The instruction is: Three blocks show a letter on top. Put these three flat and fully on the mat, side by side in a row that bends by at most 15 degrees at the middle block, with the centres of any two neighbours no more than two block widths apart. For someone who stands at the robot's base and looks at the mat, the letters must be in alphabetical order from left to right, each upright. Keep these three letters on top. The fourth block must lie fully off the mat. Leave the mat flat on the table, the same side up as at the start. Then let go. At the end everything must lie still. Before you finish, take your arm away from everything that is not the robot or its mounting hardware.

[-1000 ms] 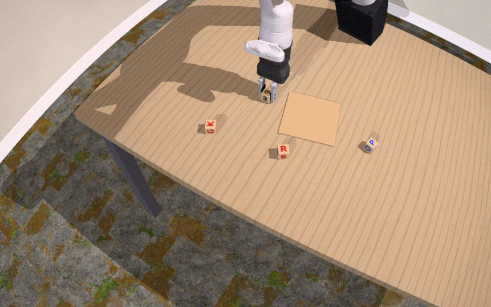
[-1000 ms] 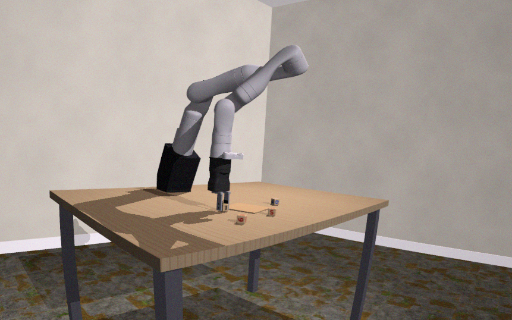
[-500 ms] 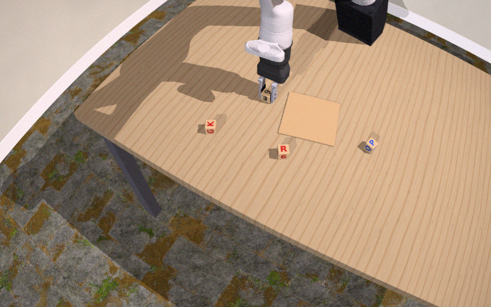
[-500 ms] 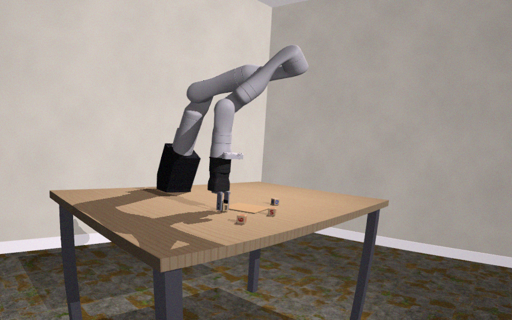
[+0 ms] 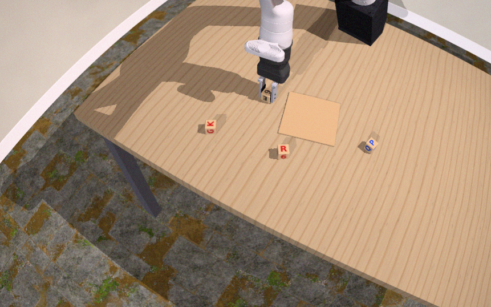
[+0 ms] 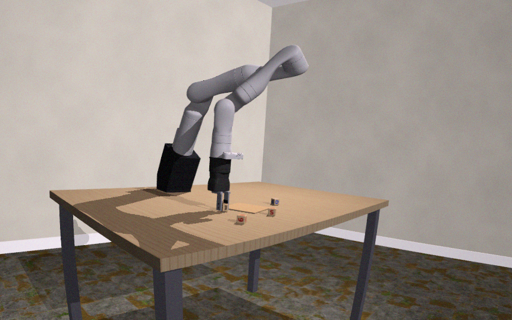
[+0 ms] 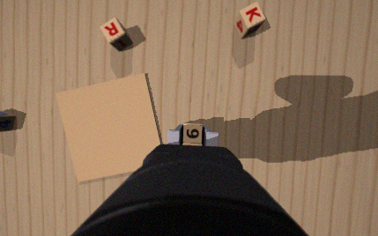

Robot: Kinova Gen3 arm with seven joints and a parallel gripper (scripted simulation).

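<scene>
Now: the block 1 cm below my hand. Round my hand: tan mat: 12 cm to the left, 2 cm below, 1 cm ahead.
</scene>
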